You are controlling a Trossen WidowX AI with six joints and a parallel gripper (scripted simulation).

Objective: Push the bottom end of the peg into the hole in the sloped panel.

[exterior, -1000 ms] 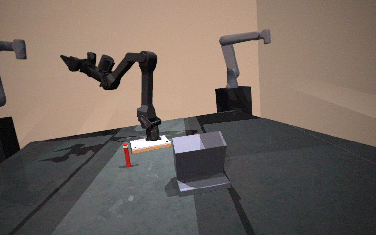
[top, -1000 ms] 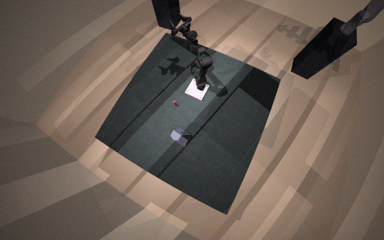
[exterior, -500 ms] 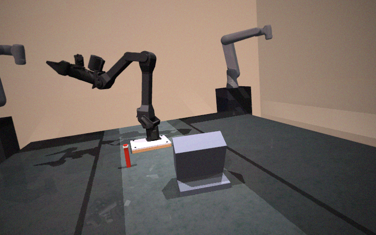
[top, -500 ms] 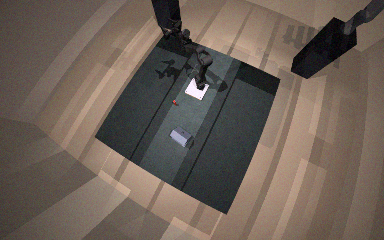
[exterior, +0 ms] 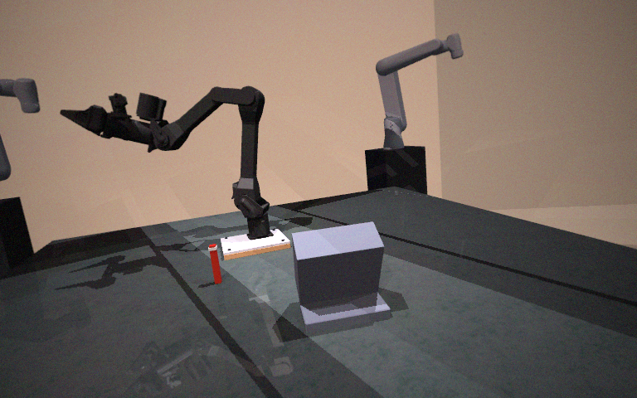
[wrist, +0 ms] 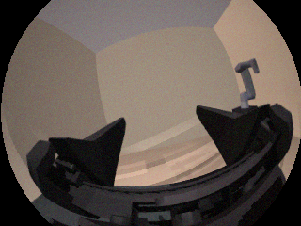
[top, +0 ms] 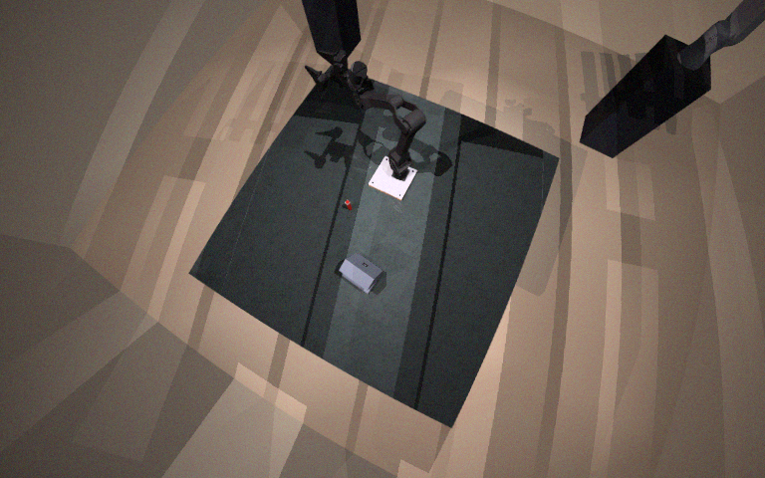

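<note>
My gripper tip is 36 cm short of the red peg, 30 cm to the right of it and 33 cm above it. Also, from my gripper tip: grey sloped panel block: 59 cm ahead, 47 cm to the left, 31 cm below.
</note>
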